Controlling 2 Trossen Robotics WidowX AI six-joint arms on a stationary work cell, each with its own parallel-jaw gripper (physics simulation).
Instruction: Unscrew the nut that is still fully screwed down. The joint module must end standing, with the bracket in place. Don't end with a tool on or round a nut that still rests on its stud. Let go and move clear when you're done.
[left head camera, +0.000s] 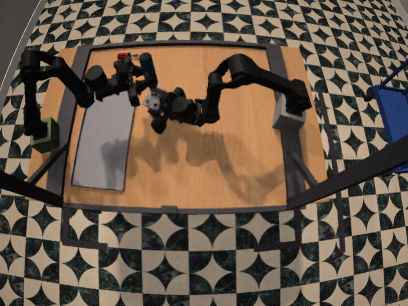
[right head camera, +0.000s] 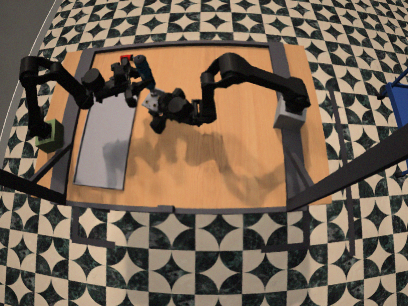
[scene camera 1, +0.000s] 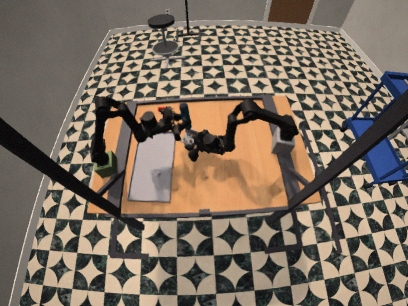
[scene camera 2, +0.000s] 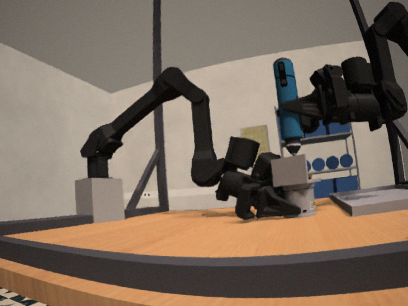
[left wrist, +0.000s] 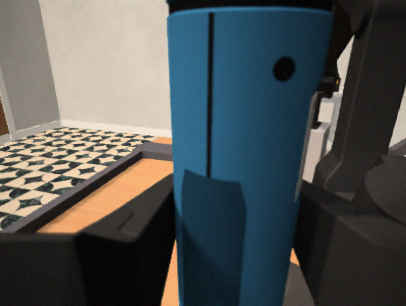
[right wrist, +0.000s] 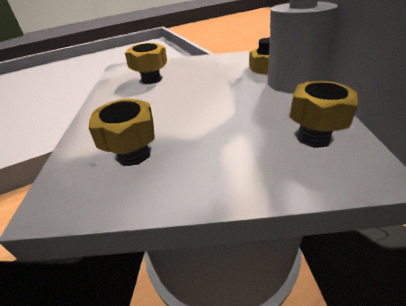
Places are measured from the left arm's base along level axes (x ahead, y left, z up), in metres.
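Pixels of known places: left gripper, fingertip midpoint: (left head camera: 155, 73) (right head camera: 152, 74) (scene camera 1: 190, 118) (scene camera 2: 279, 109) (left wrist: 228, 183); right gripper, fingertip midpoint: (scene camera 2: 307, 208); left arm's base, origin of the base link: (left head camera: 40, 131) (right head camera: 45, 132) (scene camera 1: 102, 160); right arm's base, origin of the base link: (left head camera: 294, 107) (right head camera: 294, 105) (scene camera 1: 286, 135).
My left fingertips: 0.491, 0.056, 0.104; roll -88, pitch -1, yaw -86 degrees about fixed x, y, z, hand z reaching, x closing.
Ahead of a thing's pixels: the offset from my left fingertips to its middle, as dx, dy, dz. "spot": to the spot under its first point.
The grey joint module @(-0.023, -0.023, -0.162) (scene camera 2: 306, 204) (right wrist: 225, 272) stands upright with the bracket @(-0.023, -0.023, -0.116) (scene camera 2: 289, 171) (right wrist: 200, 200) on top. In the right wrist view, three brass nuts @(-0.048, -0.026, -0.126) (right wrist: 146, 57) @(-0.020, -0.048, -0.126) (right wrist: 122, 125) @(+0.002, -0.020, -0.126) (right wrist: 324, 106) sit high on their studs. The fourth nut @(-0.026, +0.002, -0.131) (right wrist: 259, 61), at the back, sits low with its stud poking out. The driver's grey socket @(spot: -0.010, -0.008, -0.122) (right wrist: 301, 50) partly hides it; contact is unclear. My left gripper (scene camera 2: 296, 111) is shut on the blue driver @(-0.019, -0.001, -0.014) (left head camera: 146, 65) (right head camera: 143, 70) (scene camera 2: 286, 90) (left wrist: 235, 100), slightly tilted above the bracket. My right gripper (scene camera 2: 295, 207) is shut on the joint module's lower body.
A shallow grey tray @(-0.242, -0.091, -0.191) (left head camera: 100, 150) (scene camera 1: 152, 172) (scene camera 2: 370, 200) lies beside the module. A red object @(-0.116, +0.275, -0.185) (left head camera: 123, 56) (right head camera: 126, 58) lies near the table's back edge, behind my left arm. A dark frame rims the table. A blue cart (scene camera 1: 375, 150) stands on the floor to the right.
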